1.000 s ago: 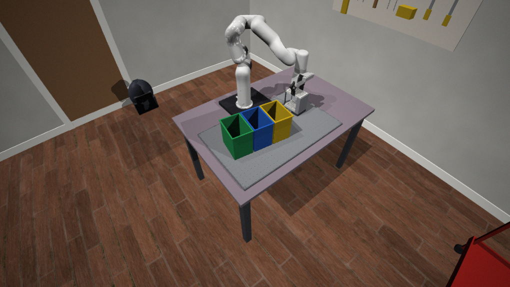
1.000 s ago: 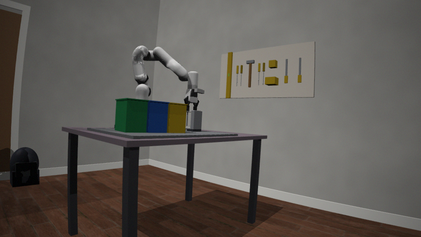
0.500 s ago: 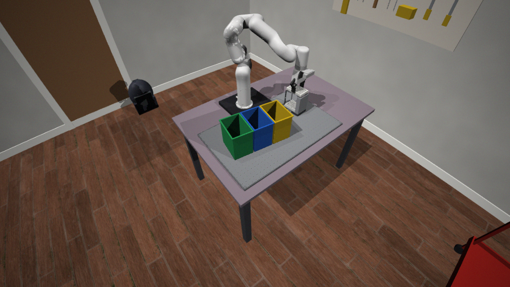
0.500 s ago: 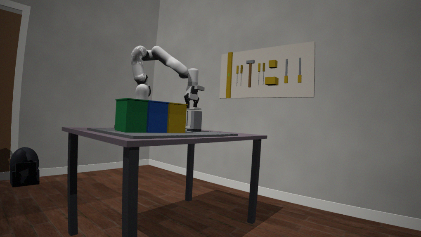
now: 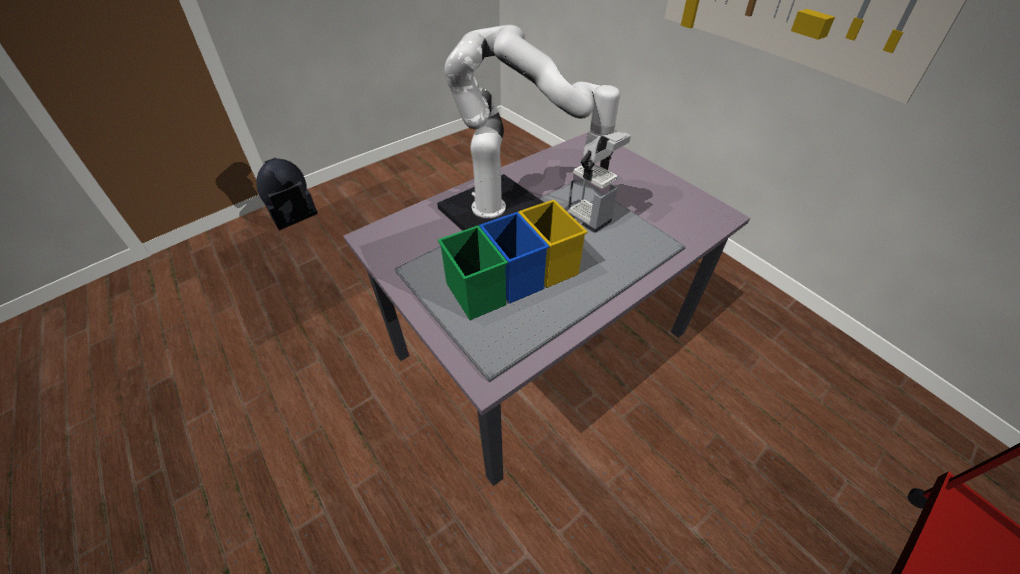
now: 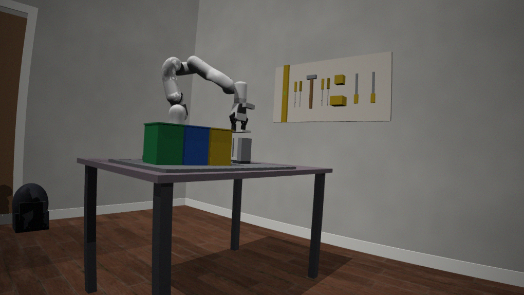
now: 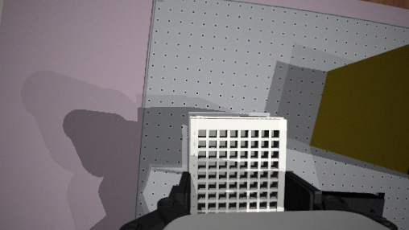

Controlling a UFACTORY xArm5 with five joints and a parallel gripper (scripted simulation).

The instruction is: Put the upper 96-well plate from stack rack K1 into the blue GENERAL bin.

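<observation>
The blue bin is 410 mm to the right of my hand, 110 mm below it and 60 mm ahead of it. Round my hand: green bin: 540 mm to the right, 110 mm below, 40 mm ahead; 96-well plate: 10 mm below; yellow bin: 280 mm to the right, 110 mm below, 90 mm ahead.
</observation>
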